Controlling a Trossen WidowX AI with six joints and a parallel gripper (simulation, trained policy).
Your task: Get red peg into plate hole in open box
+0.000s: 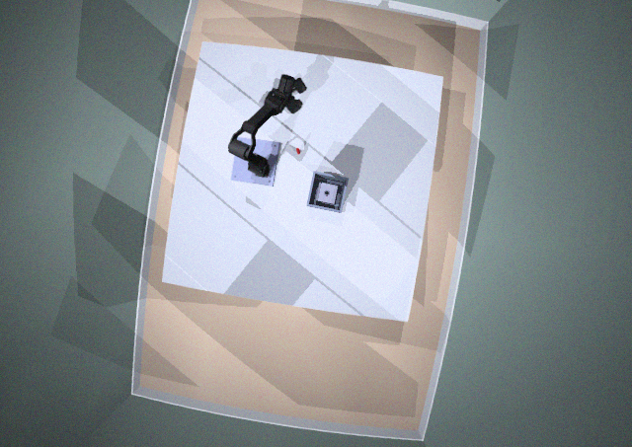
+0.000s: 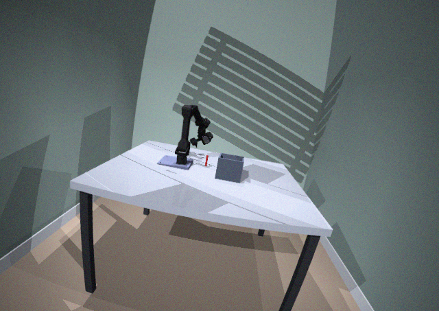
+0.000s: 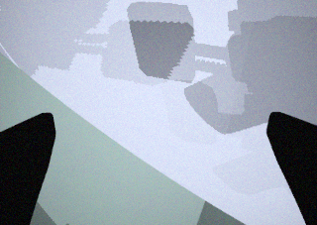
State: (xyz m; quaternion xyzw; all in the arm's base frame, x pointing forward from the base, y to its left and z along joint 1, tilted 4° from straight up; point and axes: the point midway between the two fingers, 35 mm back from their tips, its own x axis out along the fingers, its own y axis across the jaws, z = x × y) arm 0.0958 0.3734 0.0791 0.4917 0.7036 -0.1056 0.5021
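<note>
My gripper tip is 28 cm to the left of the red peg, 7 cm short of it and 5 cm above it.
</note>
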